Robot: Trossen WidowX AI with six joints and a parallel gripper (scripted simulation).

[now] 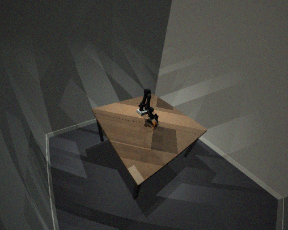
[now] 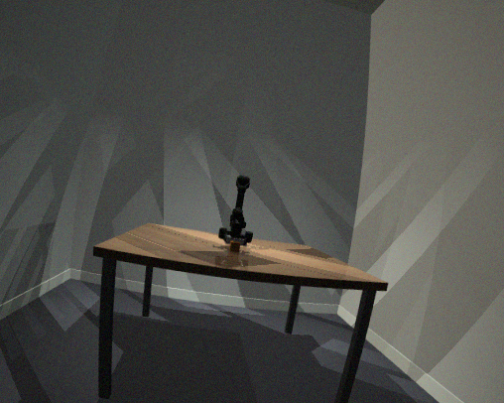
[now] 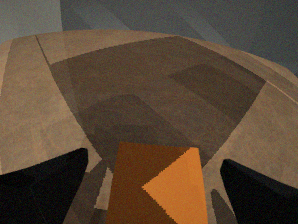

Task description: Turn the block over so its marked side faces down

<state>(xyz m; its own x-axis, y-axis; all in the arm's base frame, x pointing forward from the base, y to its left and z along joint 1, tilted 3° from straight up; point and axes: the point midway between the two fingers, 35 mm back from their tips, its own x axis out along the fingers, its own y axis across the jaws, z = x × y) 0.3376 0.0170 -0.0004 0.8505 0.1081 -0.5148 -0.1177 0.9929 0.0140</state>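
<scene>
Right now my gripper tip is 3 cm past the orange block and 2 cm above it.
</scene>
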